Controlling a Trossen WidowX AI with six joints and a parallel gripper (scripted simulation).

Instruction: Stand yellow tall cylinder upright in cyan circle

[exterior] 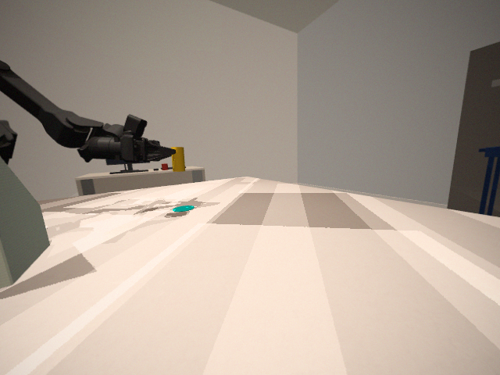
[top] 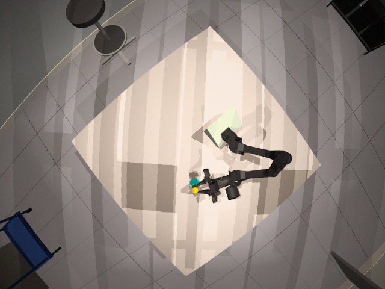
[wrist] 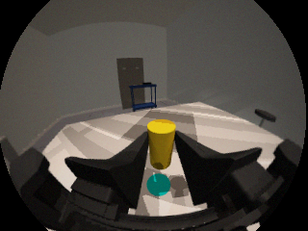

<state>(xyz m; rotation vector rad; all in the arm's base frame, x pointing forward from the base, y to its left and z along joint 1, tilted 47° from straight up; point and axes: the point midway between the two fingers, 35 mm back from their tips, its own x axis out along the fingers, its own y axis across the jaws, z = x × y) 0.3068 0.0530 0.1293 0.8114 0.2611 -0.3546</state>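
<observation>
The cyan circle lies 16 cm below my gripper tip. From my gripper tip the other things lie so: yellow tall cylinder 2 cm below.
</observation>
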